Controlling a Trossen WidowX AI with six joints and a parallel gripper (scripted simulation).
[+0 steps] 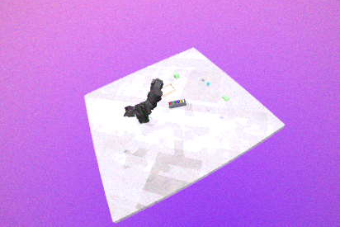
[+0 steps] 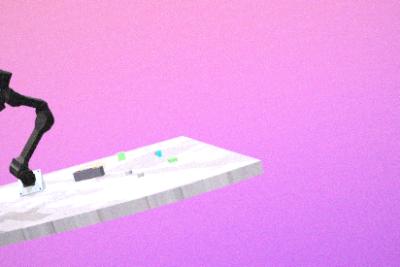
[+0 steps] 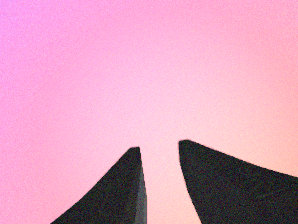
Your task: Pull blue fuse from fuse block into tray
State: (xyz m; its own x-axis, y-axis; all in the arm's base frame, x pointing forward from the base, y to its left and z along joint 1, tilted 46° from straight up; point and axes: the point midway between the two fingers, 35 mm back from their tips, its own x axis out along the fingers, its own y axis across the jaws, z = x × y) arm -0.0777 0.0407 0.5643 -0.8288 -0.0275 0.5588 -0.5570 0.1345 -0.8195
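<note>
My gripper tip is now 39 cm short of the blue fuse, 36 cm to the right of it and 47 cm above it. Round my gripper tip: green fuse 35 cm ahead, 38 cm to the left, 47 cm below; red fuse 33 cm ahead, 38 cm to the left, 47 cm below; purple fuse 37 cm ahead, 37 cm to the left, 47 cm below.
</note>
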